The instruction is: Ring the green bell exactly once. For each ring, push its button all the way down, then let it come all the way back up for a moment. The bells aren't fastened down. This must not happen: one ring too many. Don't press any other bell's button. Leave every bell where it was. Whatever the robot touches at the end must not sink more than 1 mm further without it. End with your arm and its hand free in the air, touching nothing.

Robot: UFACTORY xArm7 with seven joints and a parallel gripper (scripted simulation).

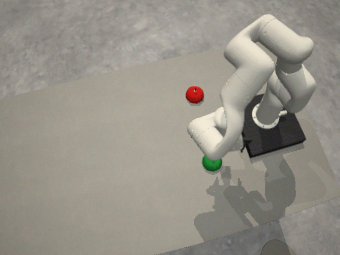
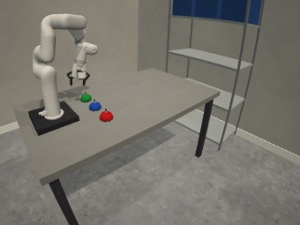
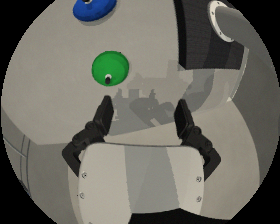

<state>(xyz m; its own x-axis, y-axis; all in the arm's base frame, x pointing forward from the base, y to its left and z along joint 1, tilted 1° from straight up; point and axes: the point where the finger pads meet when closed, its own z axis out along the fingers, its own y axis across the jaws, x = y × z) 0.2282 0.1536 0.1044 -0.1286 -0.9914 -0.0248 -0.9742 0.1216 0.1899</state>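
My gripper is now 5 cm short of the green bell, 1 cm to the left of it and 10 cm above it. From my hand the other things lie so: blue bell: 5 cm ahead, 17 cm to the right, 10 cm below; red bell: 5 cm ahead, 33 cm to the right, 10 cm below.
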